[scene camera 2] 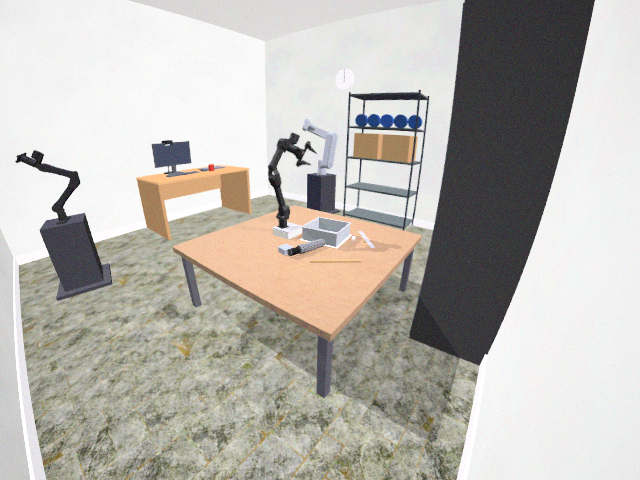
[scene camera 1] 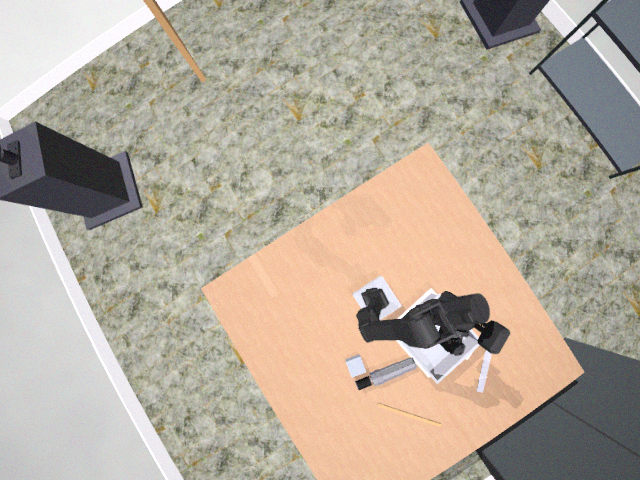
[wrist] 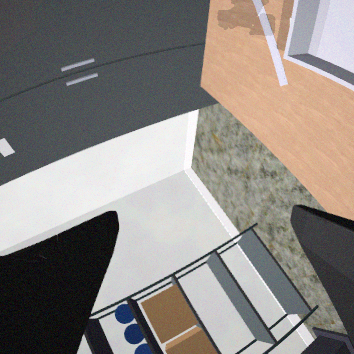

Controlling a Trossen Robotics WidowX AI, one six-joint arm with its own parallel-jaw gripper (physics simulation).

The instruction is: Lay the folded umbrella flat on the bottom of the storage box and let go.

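Places are measured from the arm's base along level axes (x left, y back, z up), in metres.
Pixels of known places: gripper, fingertip midpoint: (scene camera 2: 314, 159) (scene camera 1: 489, 323) (wrist: 206, 217); arm's base, origin of the base link: (scene camera 2: 283, 226) (scene camera 1: 370, 297).
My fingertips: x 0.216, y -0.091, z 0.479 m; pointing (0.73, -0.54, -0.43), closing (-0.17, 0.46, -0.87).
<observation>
Ahead of a thing's pixels: the offset from my fingertips to its middle. Level surfaces: height alone.
The folded umbrella @[dx -0.272, dy -0.251, dz -0.507 m] (scene camera 1: 392, 370) (scene camera 2: 312, 246), a grey ribbed cylinder with a black end, lies on the table beside the storage box. The storage box @[dx -0.016, dy -0.164, dz -0.487 m] (scene camera 1: 439, 359) (scene camera 2: 319, 236) (wrist: 304, 30) is open-topped and pale grey, and stands upright near the arm's base. The arm partly hides it in scene camera 1. My gripper (scene camera 2: 312, 157) (wrist: 206, 217) is open and empty, raised high above the table, well above the box and the umbrella. The umbrella does not show in the wrist view. The fingers are hard to make out in scene camera 1.
A small pale block @[dx -0.383, dy -0.174, dz -0.517 m] (scene camera 1: 355, 365) (scene camera 2: 285, 249) lies by the umbrella's black end. A thin yellowish stick @[dx -0.239, dy -0.470, dz -0.529 m] (scene camera 1: 408, 414) (scene camera 2: 334, 261) lies on the table @[dz -0.535 m] (scene camera 1: 289, 330) (scene camera 2: 248, 268). A white strip @[dx +0.181, dy -0.371, dz -0.534 m] (scene camera 1: 483, 373) (scene camera 2: 366, 239) (wrist: 272, 45) lies on the box's far side from the umbrella.
</observation>
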